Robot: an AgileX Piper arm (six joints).
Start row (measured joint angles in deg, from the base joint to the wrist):
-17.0 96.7 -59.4 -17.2 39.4 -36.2
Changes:
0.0 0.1 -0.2 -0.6 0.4 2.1
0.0 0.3 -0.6 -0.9 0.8 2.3
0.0 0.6 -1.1 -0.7 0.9 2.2
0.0 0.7 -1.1 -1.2 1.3 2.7
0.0 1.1 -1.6 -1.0 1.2 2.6
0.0 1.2 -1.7 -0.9 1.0 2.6
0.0 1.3 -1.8 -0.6 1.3 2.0
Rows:
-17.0 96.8 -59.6 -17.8 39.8 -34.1
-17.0 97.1 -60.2 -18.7 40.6 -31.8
-17.0 97.7 -61.3 -19.4 41.5 -29.6
-17.0 98.4 -62.4 -20.6 42.8 -26.9
-17.0 99.5 -64.0 -21.6 44.0 -24.3
-17.0 100.7 -65.7 -22.5 45.0 -21.7
-17.0 102.0 -67.5 -23.1 46.3 -19.7

